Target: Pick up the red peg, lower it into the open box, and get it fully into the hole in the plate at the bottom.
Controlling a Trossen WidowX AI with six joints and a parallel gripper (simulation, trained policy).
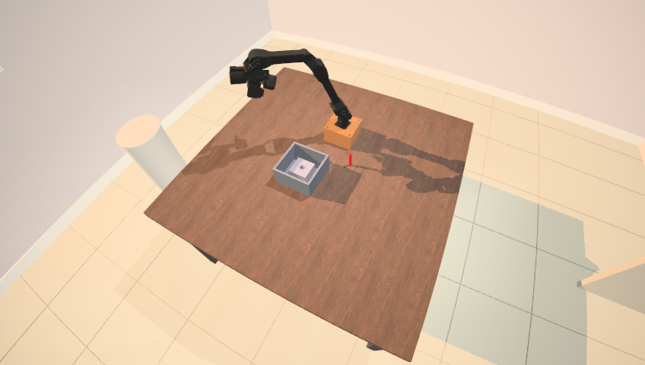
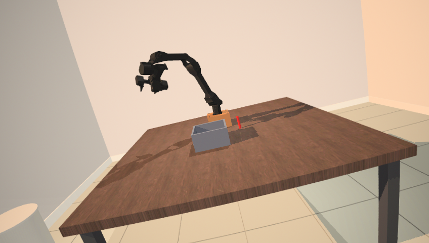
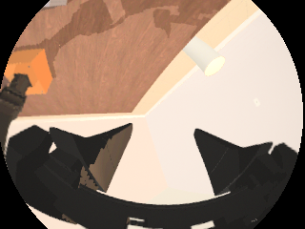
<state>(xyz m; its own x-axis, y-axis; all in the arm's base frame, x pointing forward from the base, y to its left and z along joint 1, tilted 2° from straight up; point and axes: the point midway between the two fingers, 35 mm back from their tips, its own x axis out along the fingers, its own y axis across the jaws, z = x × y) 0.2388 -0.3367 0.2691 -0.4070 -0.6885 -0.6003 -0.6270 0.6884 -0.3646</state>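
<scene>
My gripper tip is now 490 mm to the right of the red peg, 310 mm above it and 70 mm past it. Also, from my gripper tip: grey box: 330 mm to the left, 320 mm below, 100 mm ahead; pale plate: 330 mm to the left, 300 mm below, 100 mm ahead.
</scene>
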